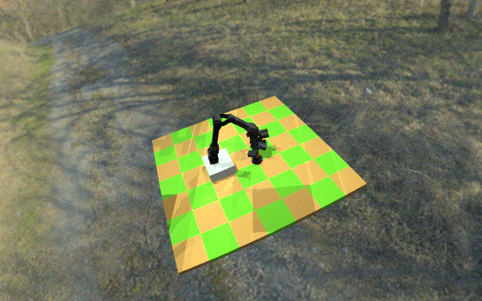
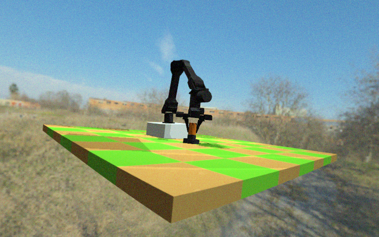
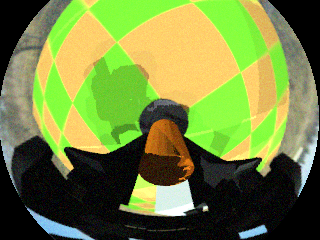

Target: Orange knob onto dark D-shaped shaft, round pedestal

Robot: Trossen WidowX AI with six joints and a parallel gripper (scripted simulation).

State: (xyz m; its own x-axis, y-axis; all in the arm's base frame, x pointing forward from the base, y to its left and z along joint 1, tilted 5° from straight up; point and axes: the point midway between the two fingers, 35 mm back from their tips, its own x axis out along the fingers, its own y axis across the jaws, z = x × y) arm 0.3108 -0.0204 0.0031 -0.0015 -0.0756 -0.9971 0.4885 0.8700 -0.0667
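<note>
Right now the orange knob is 2 cm above my gripper tip. Also, from my gripper tip: round dark pedestal 2 cm below.
</note>
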